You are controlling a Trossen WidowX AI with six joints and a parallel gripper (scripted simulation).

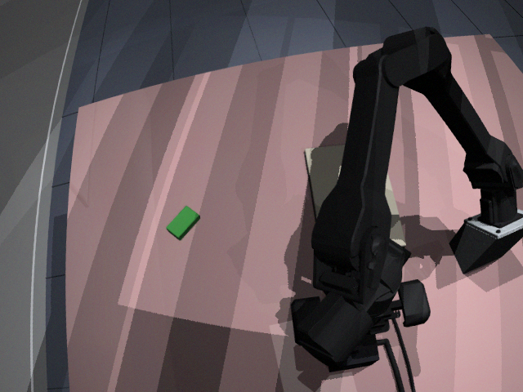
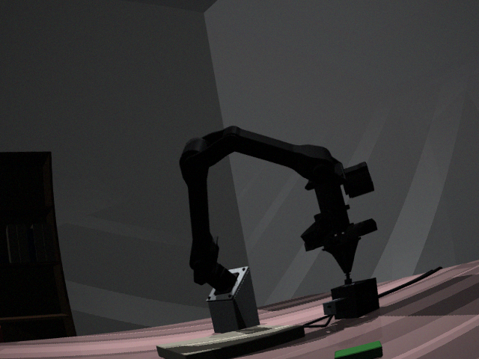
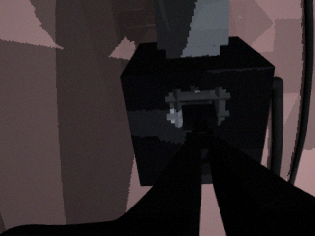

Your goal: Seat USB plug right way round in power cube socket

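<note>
The USB plug lies 2 cm below my gripper tip. The rest, counted from my gripper tip: beige slab: 26 cm to the right, 12 cm behind, 9 cm below; then green block: 33 cm to the right, 22 cm ahead, 10 cm below.
</note>
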